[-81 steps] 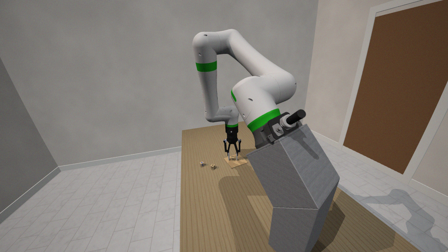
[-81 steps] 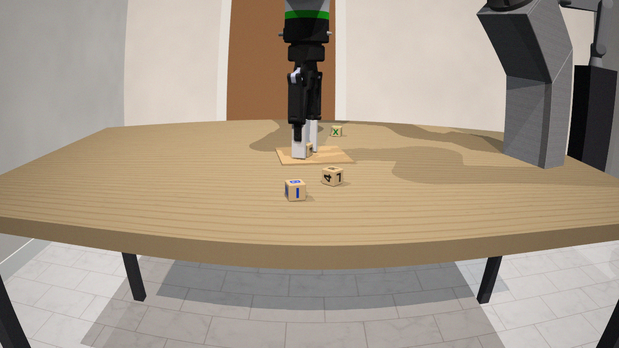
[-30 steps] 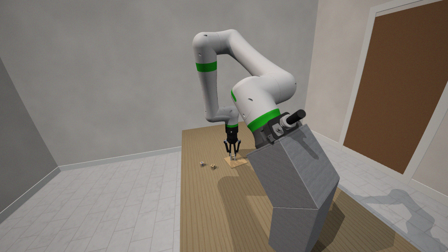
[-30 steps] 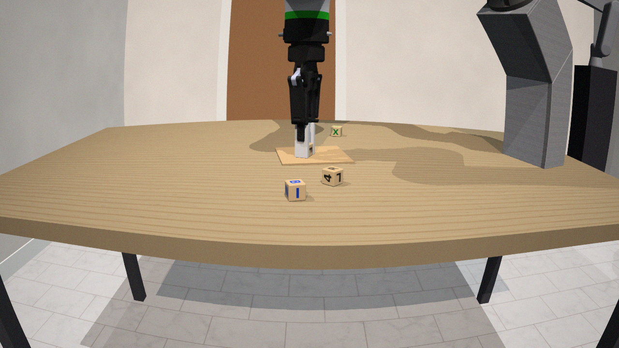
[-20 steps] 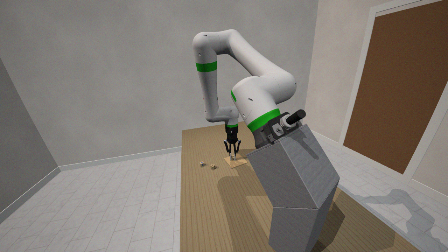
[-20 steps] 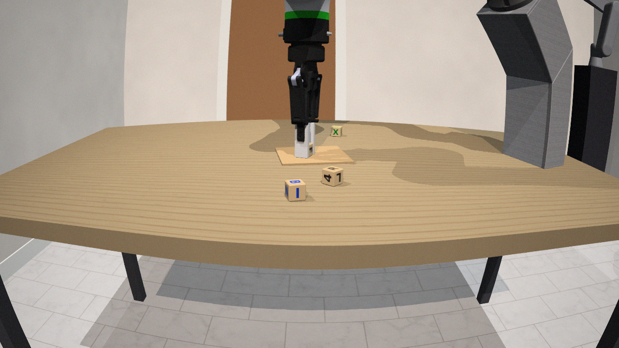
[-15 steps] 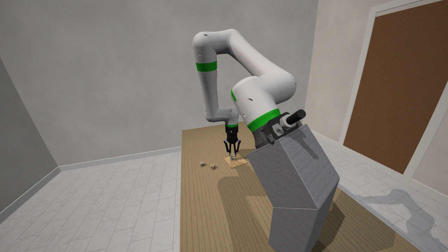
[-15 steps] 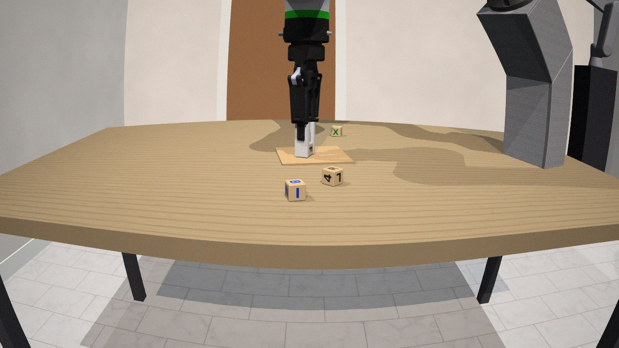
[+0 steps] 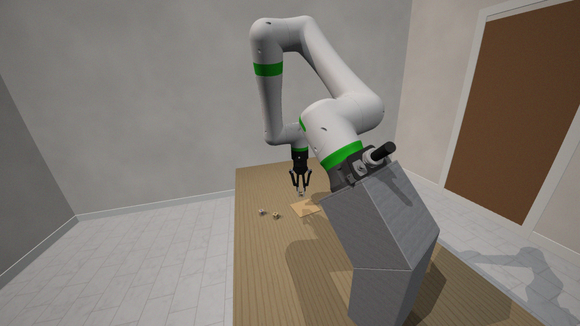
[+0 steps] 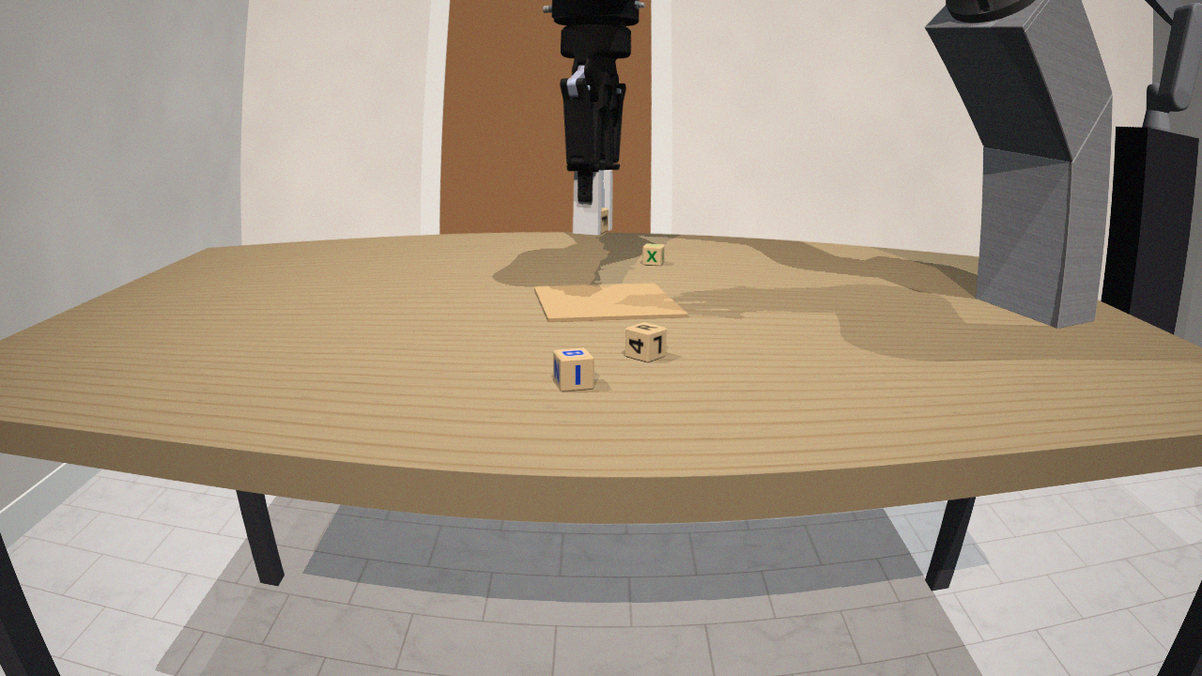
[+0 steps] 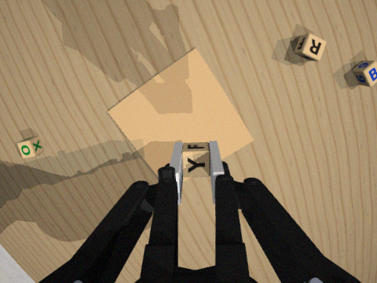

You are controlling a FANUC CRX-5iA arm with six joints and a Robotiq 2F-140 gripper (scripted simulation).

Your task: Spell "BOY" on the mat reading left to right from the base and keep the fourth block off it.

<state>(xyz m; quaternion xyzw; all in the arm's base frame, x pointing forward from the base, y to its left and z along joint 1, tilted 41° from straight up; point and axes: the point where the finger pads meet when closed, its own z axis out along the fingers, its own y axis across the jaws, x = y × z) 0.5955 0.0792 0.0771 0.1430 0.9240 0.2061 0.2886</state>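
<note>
My hand is 110 mm above the tan mat, 20 mm to the left of it and 10 mm past it. From my hand the other things lie so: block (240 mm to the left, 100 mm below, 30 mm behind).
</note>
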